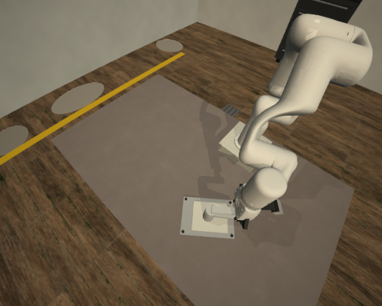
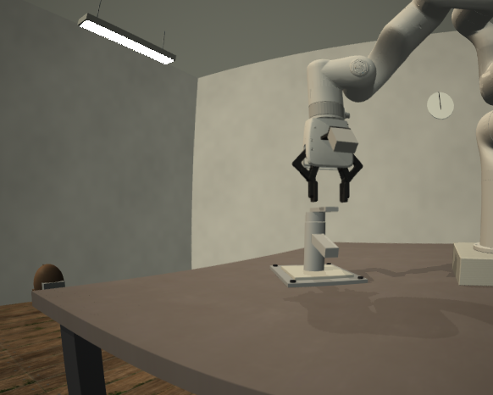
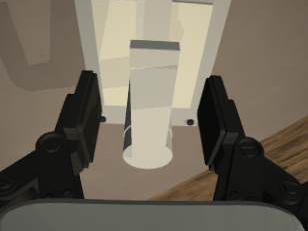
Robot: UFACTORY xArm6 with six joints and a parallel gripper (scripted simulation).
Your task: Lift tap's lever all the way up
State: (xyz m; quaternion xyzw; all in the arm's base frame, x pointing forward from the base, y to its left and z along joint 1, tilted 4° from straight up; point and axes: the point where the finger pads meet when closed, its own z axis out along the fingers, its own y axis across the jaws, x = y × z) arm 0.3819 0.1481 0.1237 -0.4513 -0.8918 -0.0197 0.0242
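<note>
The tap lever lies 5 cm to the right of my hand, 4 cm below it and 4 cm ahead of it. The rest, counted from my hand: base plate (18 cm below, 8 cm to the right, 6 cm ahead).
</note>
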